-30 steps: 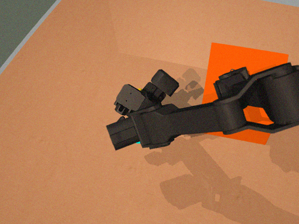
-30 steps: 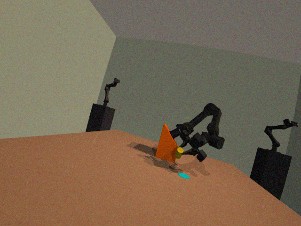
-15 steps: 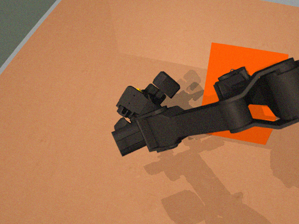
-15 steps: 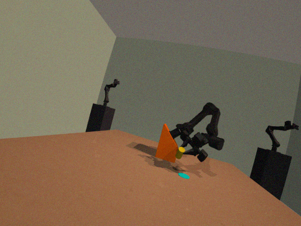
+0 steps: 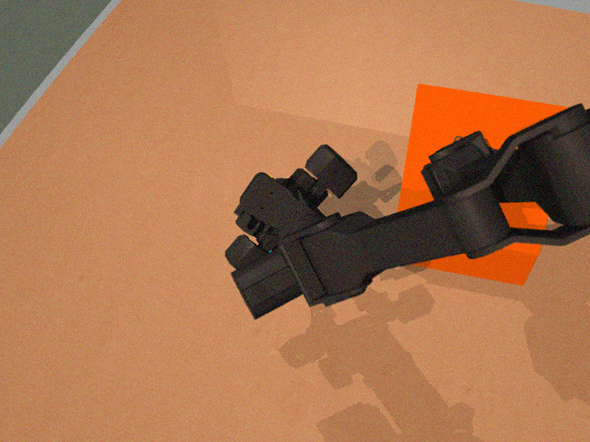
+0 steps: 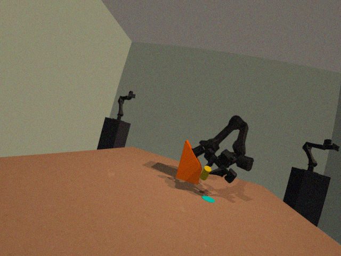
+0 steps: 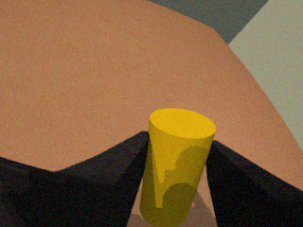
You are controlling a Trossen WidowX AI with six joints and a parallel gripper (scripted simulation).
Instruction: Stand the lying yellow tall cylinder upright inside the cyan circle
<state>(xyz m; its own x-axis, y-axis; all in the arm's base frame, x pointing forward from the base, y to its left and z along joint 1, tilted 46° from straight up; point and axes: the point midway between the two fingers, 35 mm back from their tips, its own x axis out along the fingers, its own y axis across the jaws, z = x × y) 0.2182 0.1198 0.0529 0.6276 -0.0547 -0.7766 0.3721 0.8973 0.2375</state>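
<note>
Now: the cyan circle 10 mm behind my gripper tip, 40 mm to the left of it and 130 mm below it. The rest, counted from my gripper tip: yellow tall cylinder 10 mm behind, 20 mm below.
</note>
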